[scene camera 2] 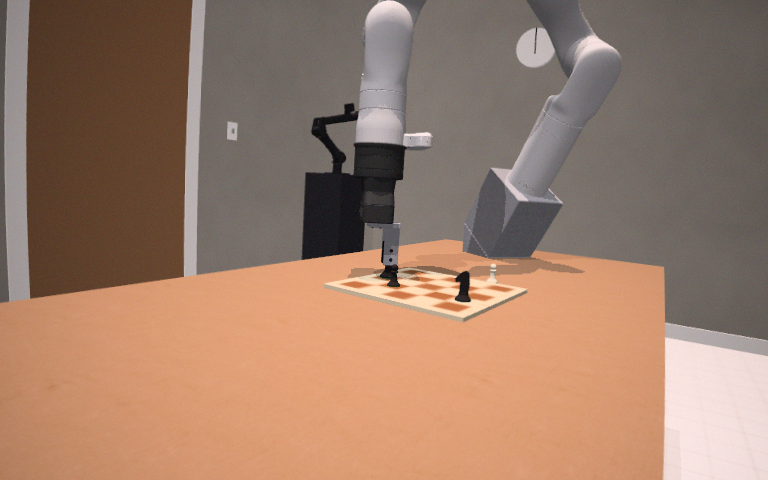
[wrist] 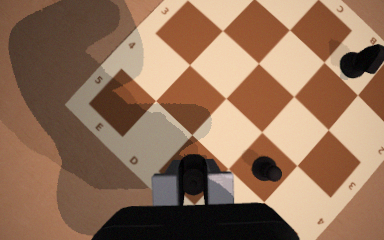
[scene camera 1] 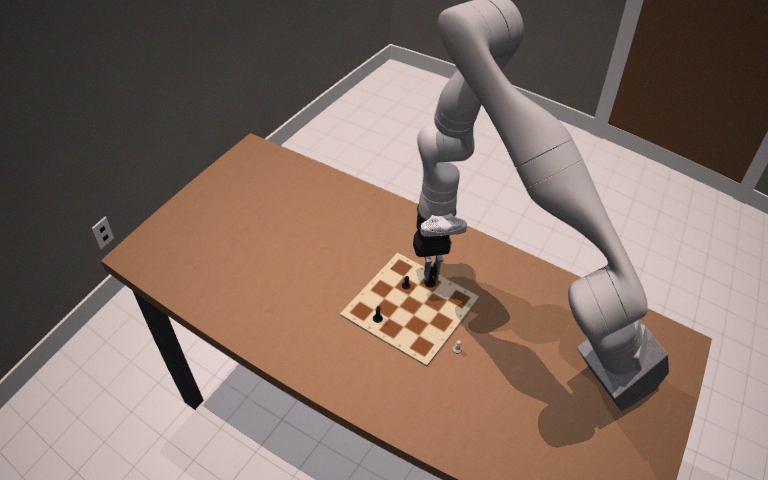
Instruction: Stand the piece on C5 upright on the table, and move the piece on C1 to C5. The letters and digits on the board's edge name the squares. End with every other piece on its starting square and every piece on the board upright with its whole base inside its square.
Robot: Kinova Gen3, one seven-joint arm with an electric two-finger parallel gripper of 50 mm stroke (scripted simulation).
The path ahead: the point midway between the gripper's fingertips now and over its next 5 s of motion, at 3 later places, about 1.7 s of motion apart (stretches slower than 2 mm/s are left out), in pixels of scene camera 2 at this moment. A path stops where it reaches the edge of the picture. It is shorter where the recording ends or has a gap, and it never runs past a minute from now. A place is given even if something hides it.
My gripper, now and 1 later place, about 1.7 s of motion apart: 389, 264; 395, 200
